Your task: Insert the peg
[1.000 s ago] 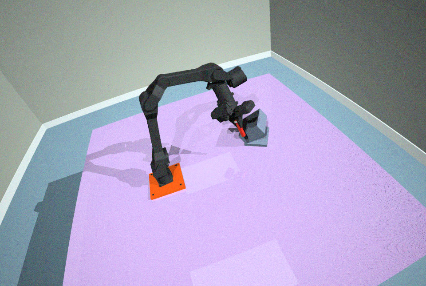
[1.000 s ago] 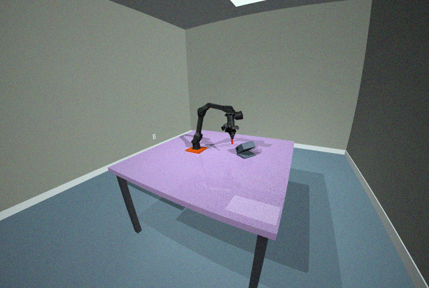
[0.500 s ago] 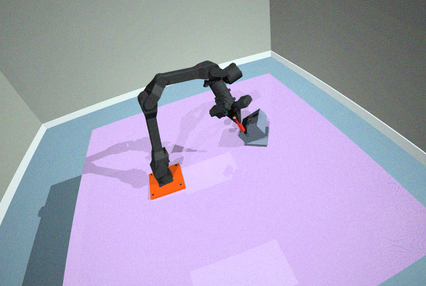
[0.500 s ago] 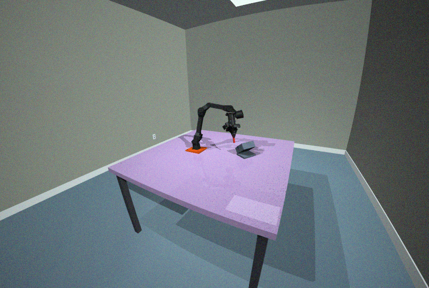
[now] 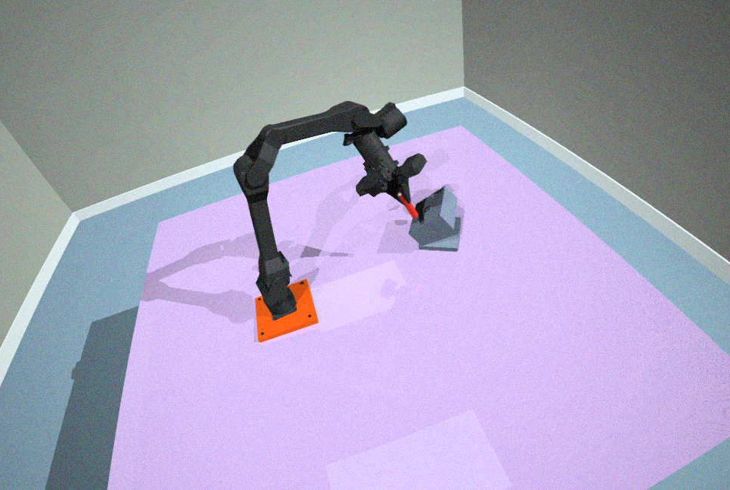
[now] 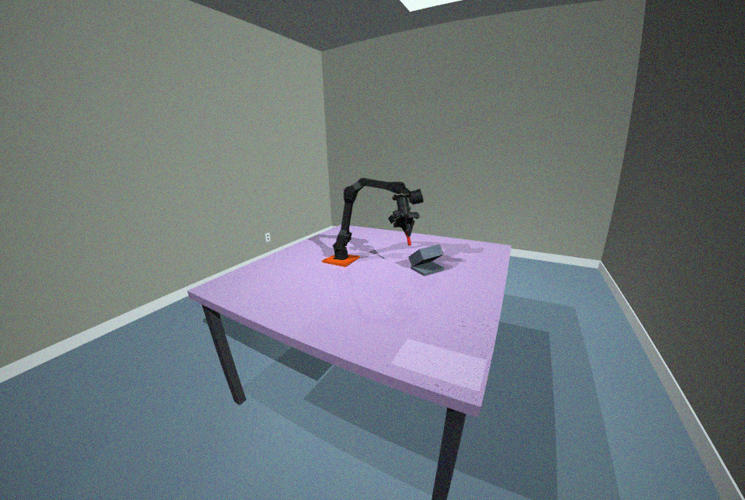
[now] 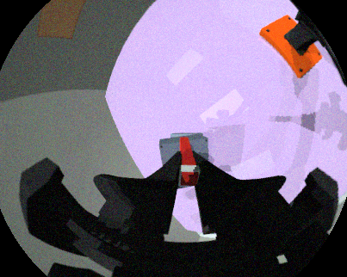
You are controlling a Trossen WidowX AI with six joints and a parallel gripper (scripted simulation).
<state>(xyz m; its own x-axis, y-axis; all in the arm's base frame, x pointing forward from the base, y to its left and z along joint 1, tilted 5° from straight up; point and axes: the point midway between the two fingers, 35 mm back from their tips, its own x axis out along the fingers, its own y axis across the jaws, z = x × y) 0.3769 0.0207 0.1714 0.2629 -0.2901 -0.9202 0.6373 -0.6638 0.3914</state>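
My gripper tip is 80 mm short of the grey sloped panel, 30 mm to the right of it and 100 mm above it. Also, from my gripper tip: red peg: 10 mm behind, 10 mm above.
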